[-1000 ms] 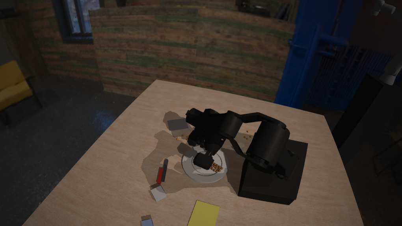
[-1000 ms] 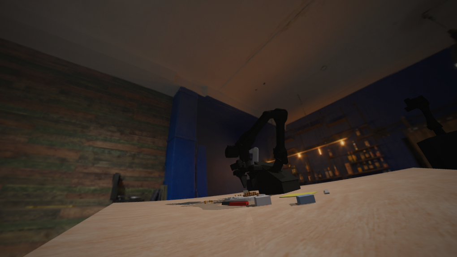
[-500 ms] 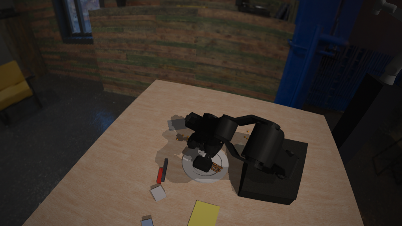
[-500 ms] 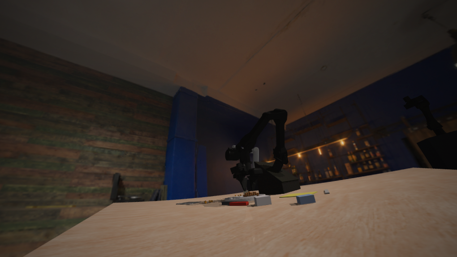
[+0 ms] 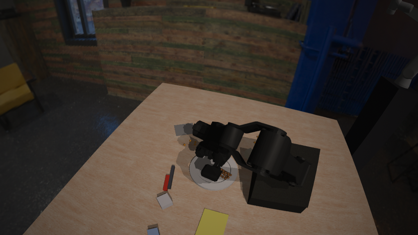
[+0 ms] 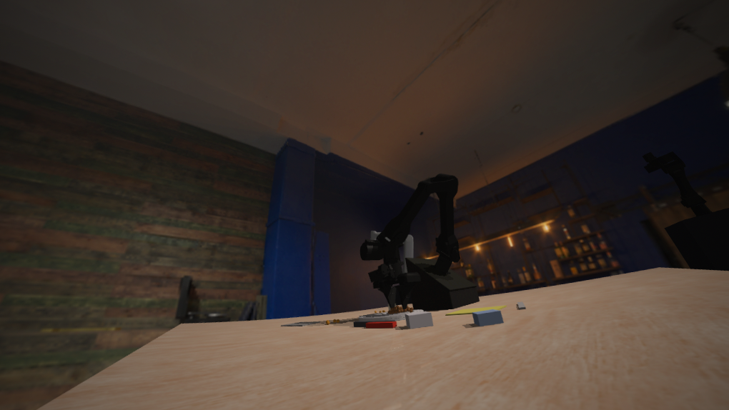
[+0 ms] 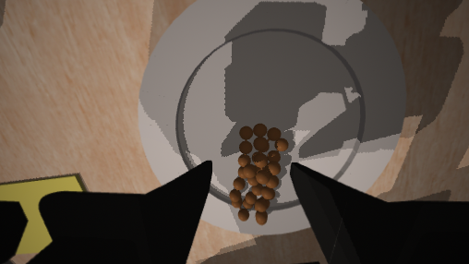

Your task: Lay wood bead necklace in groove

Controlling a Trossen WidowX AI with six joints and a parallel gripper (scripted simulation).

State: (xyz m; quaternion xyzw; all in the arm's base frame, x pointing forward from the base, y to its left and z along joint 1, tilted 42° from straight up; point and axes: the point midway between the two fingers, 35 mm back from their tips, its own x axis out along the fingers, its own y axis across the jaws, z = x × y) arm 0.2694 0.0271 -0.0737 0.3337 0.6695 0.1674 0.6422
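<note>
The round white bead board lies 2 cm to the right of my gripper tip, 2 cm ahead of it and 1 cm below it. From my gripper tip the other things lie so: dark bar 18 cm ahead, 8 cm to the left, 2 cm below; then yellow sheet 23 cm to the left, 3 cm behind, 2 cm below; then pale cube 13 cm to the right, 12 cm behind.
</note>
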